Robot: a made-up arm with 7 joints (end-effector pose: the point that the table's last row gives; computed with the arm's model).
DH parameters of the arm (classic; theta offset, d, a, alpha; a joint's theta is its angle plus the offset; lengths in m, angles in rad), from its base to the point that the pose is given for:
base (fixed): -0.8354 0 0.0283 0
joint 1: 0.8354 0.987 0 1.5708
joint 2: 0 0.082 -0.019 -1.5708
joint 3: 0 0.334 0.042 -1.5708
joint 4: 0 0.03 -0.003 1.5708
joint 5: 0 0.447 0 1.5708
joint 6: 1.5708 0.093 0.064 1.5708
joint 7: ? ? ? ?
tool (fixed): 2.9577 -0.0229 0 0
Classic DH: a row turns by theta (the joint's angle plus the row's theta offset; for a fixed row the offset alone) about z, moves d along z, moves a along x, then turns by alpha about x.
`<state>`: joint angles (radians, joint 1 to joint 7).
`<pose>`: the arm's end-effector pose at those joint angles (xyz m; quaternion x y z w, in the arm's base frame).
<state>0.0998 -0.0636 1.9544 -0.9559 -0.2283 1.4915 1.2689</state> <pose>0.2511 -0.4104 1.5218 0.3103 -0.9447 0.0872 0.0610</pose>
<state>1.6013 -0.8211 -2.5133 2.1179 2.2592 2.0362 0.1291</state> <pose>0.3654 -0.1835 1.1962 -0.1847 -0.4298 -0.1301 0.8742</pose>
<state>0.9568 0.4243 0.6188 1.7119 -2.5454 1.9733 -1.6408</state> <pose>-0.1673 0.2659 1.3447 0.3504 -0.1027 0.9213 0.1337</pose>
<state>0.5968 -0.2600 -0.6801 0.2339 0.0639 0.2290 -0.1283</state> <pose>0.3735 -0.0749 1.7644 -0.5305 0.3073 0.6519 0.4462</pose>
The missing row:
joint 7: 0.4355 -0.0023 -0.0073 2.0864
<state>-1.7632 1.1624 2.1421 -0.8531 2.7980 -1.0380 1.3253</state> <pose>-0.2825 0.6024 1.2813 0.1455 -0.5688 -0.4588 0.6669</pose>
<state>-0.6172 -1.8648 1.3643 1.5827 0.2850 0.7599 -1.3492</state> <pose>0.4976 0.1764 0.7142 -0.1129 -0.3969 0.9109 0.0024</pose>
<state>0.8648 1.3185 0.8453 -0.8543 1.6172 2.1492 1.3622</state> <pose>-0.2348 -0.7191 0.9975 -0.3526 0.1153 0.0783 0.9253</pose>
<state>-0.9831 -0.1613 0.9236 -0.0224 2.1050 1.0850 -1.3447</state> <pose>0.1704 -0.1370 1.7952 -0.7577 -0.5218 0.2536 0.2989</pose>
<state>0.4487 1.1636 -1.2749 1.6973 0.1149 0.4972 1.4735</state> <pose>0.0812 -0.6635 1.1786 0.4603 -0.4852 0.3068 0.6772</pose>
